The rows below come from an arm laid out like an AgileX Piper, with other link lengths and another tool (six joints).
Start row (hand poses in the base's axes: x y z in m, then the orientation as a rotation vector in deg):
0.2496, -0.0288, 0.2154, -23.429, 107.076, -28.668
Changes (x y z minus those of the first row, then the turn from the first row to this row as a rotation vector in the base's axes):
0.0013, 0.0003, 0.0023, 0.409, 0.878, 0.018
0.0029, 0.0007, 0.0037, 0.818, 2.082, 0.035
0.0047, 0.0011, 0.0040, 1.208, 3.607, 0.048
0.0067, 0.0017, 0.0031, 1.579, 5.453, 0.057
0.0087, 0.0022, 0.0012, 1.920, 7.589, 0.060
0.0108, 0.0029, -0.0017, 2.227, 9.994, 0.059
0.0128, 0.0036, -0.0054, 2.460, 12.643, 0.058
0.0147, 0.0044, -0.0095, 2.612, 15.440, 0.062
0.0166, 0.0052, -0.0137, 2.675, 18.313, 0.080
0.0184, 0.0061, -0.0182, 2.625, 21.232, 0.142
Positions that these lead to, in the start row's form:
0.2509, -0.0285, 0.2177, -23.452, 107.990, -28.158
0.2525, -0.0281, 0.2191, -23.577, 109.216, -27.603
0.2543, -0.0277, 0.2194, -23.812, 110.747, -27.021
0.2563, -0.0271, 0.2185, -24.156, 112.582, -26.407
0.2583, -0.0266, 0.2166, -24.607, 114.690, -25.772
0.2604, -0.0259, 0.2137, -25.163, 117.050, -25.118
0.2624, -0.0252, 0.2100, -25.848, 119.628, -24.480
0.2643, -0.0244, 0.2059, -26.644, 122.330, -23.873
0.2662, -0.0236, 0.2017, -27.543, 125.083, -23.309
0.2680, -0.0227, 0.1972, -28.585, 127.843, -22.798

